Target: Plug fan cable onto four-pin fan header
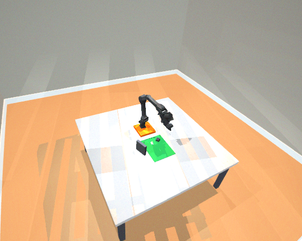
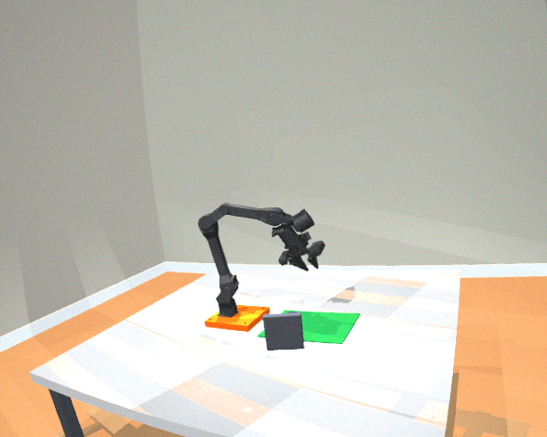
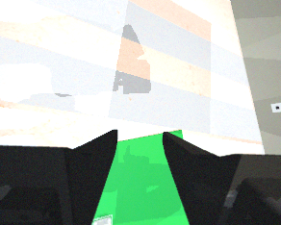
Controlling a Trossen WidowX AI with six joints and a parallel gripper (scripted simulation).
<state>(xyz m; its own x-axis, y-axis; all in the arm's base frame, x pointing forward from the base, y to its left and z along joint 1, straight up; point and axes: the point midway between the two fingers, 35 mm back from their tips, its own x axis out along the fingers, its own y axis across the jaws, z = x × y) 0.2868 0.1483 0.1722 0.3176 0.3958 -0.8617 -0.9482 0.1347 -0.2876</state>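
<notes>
My gripper tip is 15 cm above the fan plug, 9 cm to the left of it and 5 cm past it. From my gripper tip the other things lie so: green board 18 cm below, 14 cm to the right, 4 cm ahead; pale header 17 cm to the right, 16 cm below, 3 cm behind; dark grey fan 31 cm to the right, 11 cm below, 2 cm ahead.
</notes>
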